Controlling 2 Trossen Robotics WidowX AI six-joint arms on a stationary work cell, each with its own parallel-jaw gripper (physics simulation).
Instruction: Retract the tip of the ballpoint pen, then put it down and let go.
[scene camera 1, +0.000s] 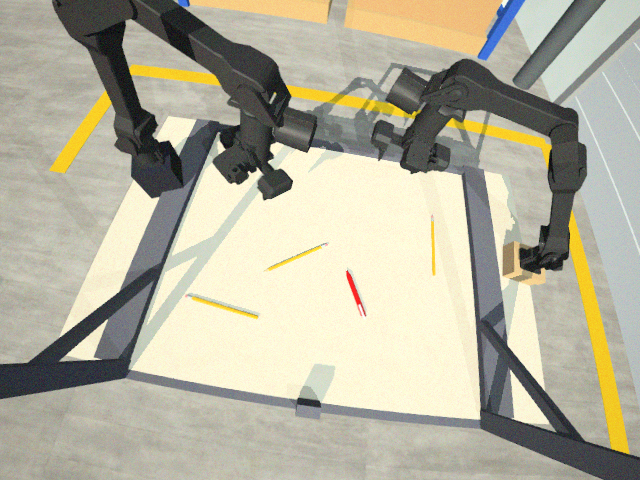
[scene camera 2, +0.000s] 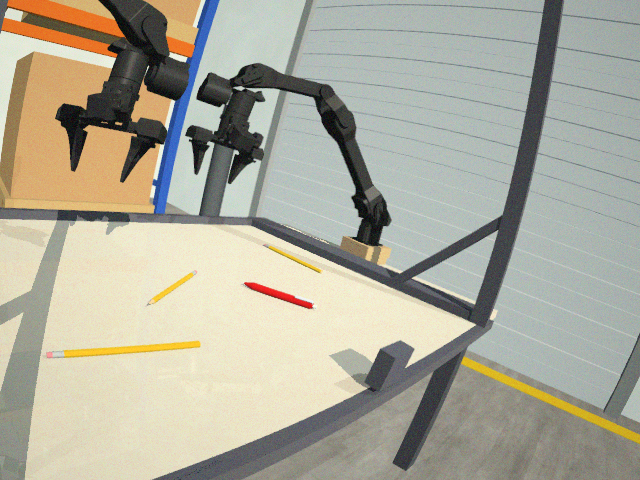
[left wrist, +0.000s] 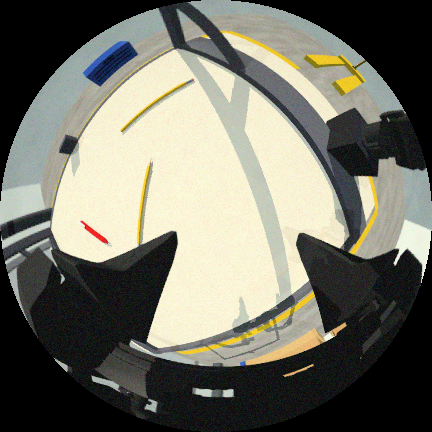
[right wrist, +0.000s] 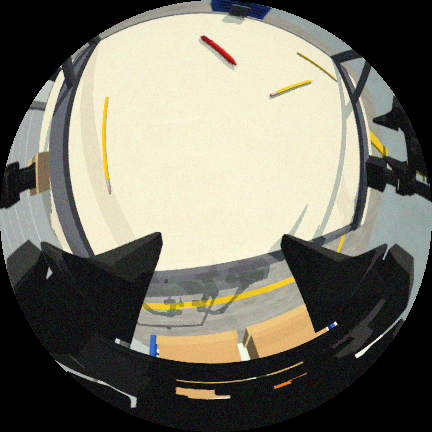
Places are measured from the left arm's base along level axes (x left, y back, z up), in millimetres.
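Pixels of known places: left gripper, between the fingertips: (scene camera 1: 254, 186) (scene camera 2: 96, 176) (left wrist: 240, 238) (right wrist: 378, 139); right gripper, between the fingertips: (scene camera 1: 394, 166) (scene camera 2: 212, 179) (right wrist: 224, 240); left arm's base, origin of its link: (scene camera 1: 150, 157) (left wrist: 368, 140) (right wrist: 385, 174); right arm's base, origin of its link: (scene camera 1: 529, 261) (scene camera 2: 367, 242).
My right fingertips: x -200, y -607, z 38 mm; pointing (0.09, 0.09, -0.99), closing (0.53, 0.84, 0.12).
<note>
For each thing: its middle in the pictures, then the offset to it from my right fingertips. Level surfaces: height alone.
- red ballpoint pen, middle of its body: (scene camera 2: 278, 294) (right wrist: 217, 47) (scene camera 1: 355, 293) (left wrist: 91, 231) dx -265, dy +173, dz -137 mm
- pale table top, height of its surface: dz -144 mm
- middle pencil, middle of its body: (scene camera 2: 174, 286) (left wrist: 141, 206) (right wrist: 295, 84) (scene camera 1: 295, 257) dx -130, dy +296, dz -141 mm
- front left pencil, middle of its body: (scene camera 2: 127, 349) (left wrist: 154, 101) (scene camera 1: 221, 306) (right wrist: 319, 66) dx -207, dy +505, dz -141 mm
- right pencil, middle of its body: (right wrist: 103, 139) (scene camera 2: 291, 257) (scene camera 1: 433, 244) dx -193, dy -100, dz -141 mm
- dark block, middle of its body: (scene camera 2: 390, 365) (scene camera 1: 308, 408) (left wrist: 67, 144) dx -474, dy +358, dz -113 mm
The red ballpoint pen (scene camera 1: 355, 290) (scene camera 2: 279, 295) (left wrist: 94, 232) (right wrist: 218, 50) lies flat on the pale table top (scene camera 1: 392, 356) (scene camera 2: 155, 413). Its tapered end points to the back and its clip end to the front in scene camera 1. A small pale bit shows at the tapered end in scene camera 2, but the tip is too small to judge. My left gripper (scene camera 1: 252, 189) (scene camera 2: 98, 175) (left wrist: 240, 238) is open and empty, high above the back left of the table. My right gripper (scene camera 1: 398, 165) (scene camera 2: 213, 178) (right wrist: 224, 240) is open and empty, high near the back right edge. Both are well apart from the pen.
Three yellow pencils lie around the pen: a middle pencil (scene camera 1: 297, 256) (scene camera 2: 173, 287), a front left pencil (scene camera 1: 223, 305) (scene camera 2: 124, 349) and a right pencil (scene camera 1: 433, 245) (scene camera 2: 293, 258). A dark block (scene camera 1: 308, 408) (scene camera 2: 388, 365) stands at the front edge. Dark rails border the table.
</note>
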